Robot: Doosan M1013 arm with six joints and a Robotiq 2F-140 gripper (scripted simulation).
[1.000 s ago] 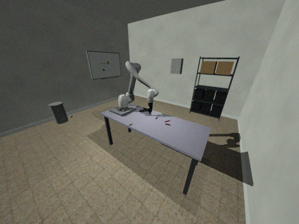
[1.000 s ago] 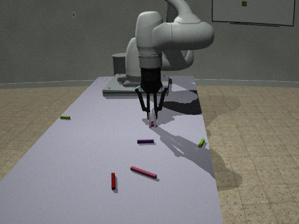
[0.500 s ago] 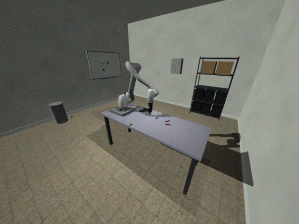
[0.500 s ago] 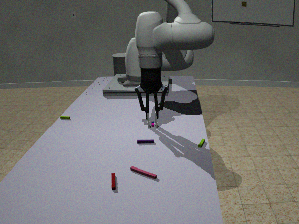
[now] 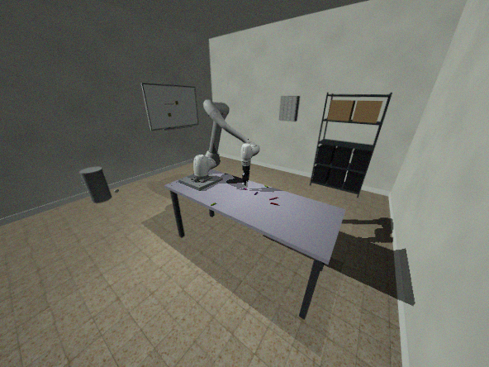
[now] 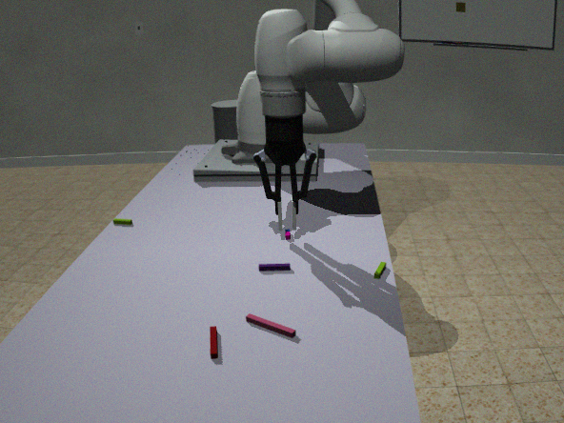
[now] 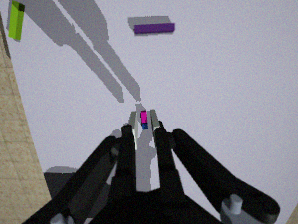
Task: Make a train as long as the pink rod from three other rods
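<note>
Now: hand 5 cm above the magenta rod and 1 cm past it. Also, from my hand: blue rod 5 cm below, 2 cm behind; then purple rod 13 cm ahead, 5 cm below, 3 cm to the right; then pink rod 33 cm ahead, 5 cm below, 4 cm to the right.
</note>
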